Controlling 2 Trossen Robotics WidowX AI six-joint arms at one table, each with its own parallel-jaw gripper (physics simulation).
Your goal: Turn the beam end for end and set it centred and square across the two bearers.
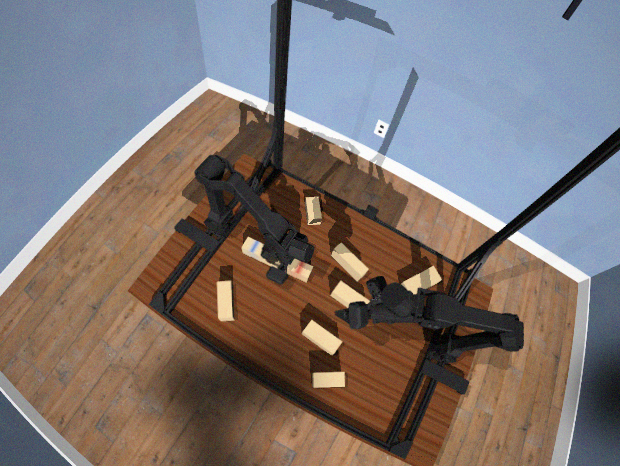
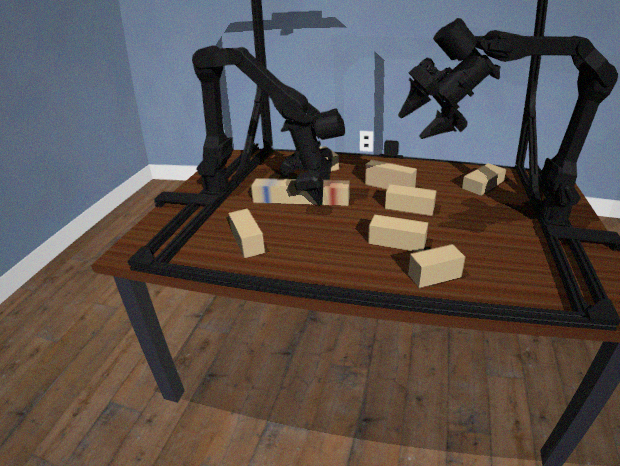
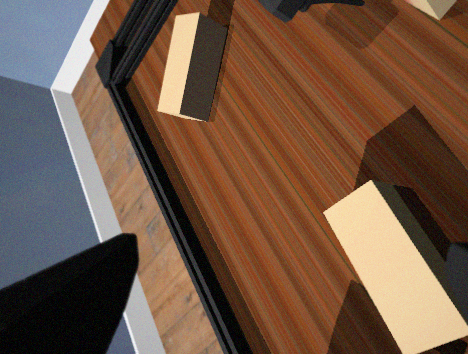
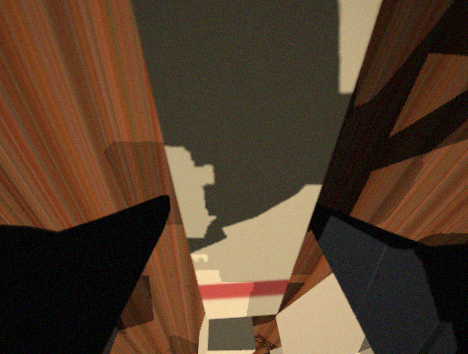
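Where they show: left gripper, fingertip midpoint: [image 1: 345,310] [image 2: 410,127] [image 3: 289,252]; right gripper, fingertip midpoint: [image 1: 292,267] [image 2: 323,196] [image 4: 240,205]; left arm's base, link origin: [image 1: 438,351] [image 2: 554,218]; right arm's base, link origin: [image 1: 220,228] [image 2: 216,188].
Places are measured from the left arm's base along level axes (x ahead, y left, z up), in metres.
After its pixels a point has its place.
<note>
The beam [image 1: 253,248] {x 0.752, y 0.011, z 0.031 m} [image 2: 273,191] {x 0.731, y 0.024, z 0.016 m} [image 4: 268,242] {x 0.620, y -0.020, z 0.031 m} is a long tan block with a blue stripe near one end and a red stripe near the other. It lies flat on the table at the back left. My right gripper [image 1: 280,267] {x 0.605, y -0.013, z -0.006 m} [image 2: 306,186] [image 4: 240,205] {x 0.605, y -0.013, z -0.006 m} is open, with a finger on each side of the beam's middle. My left gripper [image 1: 346,314] {x 0.386, y 0.104, z 0.231 m} [image 2: 414,124] {x 0.386, y 0.104, z 0.231 m} is open and empty, high above the table's right half. Two tan blocks [image 1: 349,261] {x 0.441, y -0.120, z 0.044 m} [image 1: 346,293] {x 0.396, y -0.016, z 0.028 m} [image 2: 390,175] {x 0.439, y -0.111, z 0.025 m} [image 2: 410,200] {x 0.377, y 0.010, z 0.015 m} lie side by side to the right of the beam. I cannot tell whether they are the bearers.
More tan blocks lie about: one at the front left [image 1: 225,300] {x 0.727, y 0.218, z 0.031 m} [image 2: 246,232] {x 0.711, y 0.255, z 0.031 m} [image 3: 192,67] {x 0.711, y 0.204, z 0.025 m}, two at the front middle [image 1: 321,337] {x 0.398, y 0.158, z 0.028 m} [image 1: 328,379] {x 0.313, y 0.266, z 0.030 m} [image 2: 397,232] {x 0.397, y 0.180, z 0.021 m} [image 2: 436,264] {x 0.313, y 0.295, z 0.029 m}, one at the far right [image 1: 421,279] {x 0.171, y -0.210, z 0.019 m} [image 2: 484,178] {x 0.172, y -0.164, z 0.019 m}, one behind the beam [image 1: 314,210] {x 0.648, y -0.243, z 0.028 m}. A black rail [image 2: 354,296] {x 0.456, y 0.379, z 0.000 m} runs along the table edge.
</note>
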